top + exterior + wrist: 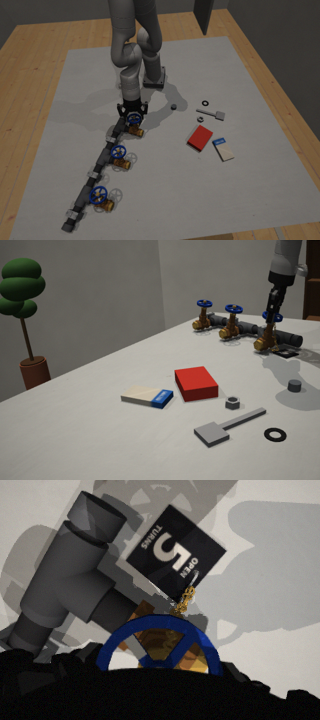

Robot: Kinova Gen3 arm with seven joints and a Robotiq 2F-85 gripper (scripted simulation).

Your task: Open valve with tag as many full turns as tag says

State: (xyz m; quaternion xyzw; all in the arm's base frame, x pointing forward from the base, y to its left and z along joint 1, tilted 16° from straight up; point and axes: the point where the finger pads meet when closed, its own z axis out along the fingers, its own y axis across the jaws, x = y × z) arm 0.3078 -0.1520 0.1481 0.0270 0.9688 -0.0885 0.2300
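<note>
My gripper is now 120 mm above the black tag and 40 mm past it. The rest, counted from my hand: red block 310 mm to the left, 130 mm ahead, 110 mm below; then small grey cylinder 230 mm to the left, 110 mm below, 100 mm behind; then grey paddle-shaped tool 440 mm to the left, 120 mm below.
</note>
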